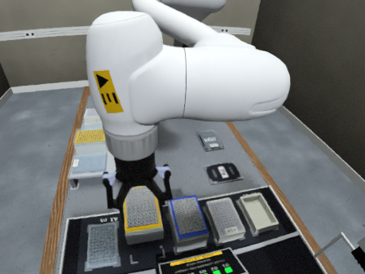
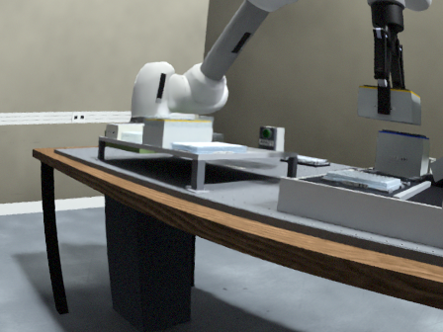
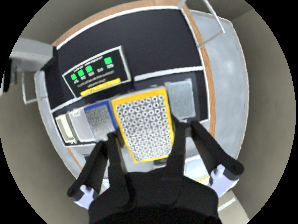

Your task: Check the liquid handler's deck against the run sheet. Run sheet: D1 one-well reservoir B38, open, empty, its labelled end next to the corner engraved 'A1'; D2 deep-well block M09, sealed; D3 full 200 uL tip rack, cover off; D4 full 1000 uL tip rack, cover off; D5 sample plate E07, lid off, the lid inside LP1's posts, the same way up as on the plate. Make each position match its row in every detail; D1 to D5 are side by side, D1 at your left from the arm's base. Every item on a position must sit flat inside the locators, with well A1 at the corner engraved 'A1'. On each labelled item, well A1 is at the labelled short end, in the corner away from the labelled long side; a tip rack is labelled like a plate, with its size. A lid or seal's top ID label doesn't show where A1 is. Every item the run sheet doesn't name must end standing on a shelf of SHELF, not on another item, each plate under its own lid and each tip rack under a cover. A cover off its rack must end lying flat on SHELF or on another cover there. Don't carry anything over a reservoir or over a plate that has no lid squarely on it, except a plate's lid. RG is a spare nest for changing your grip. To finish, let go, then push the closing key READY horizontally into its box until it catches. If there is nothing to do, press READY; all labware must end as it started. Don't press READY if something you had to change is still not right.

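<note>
The blue-rimmed tip rack is 12 cm to the left of my hand and 8 cm below it. Also, from my hand: deep-well block (25 cm to the left, 13 cm below, 1 cm ahead); then yellow-rimmed tip rack (1 cm to the right, 1 cm behind, 1 cm above); then clear sample plate (14 cm below, 13 cm to the right, 1 cm behind).
</note>
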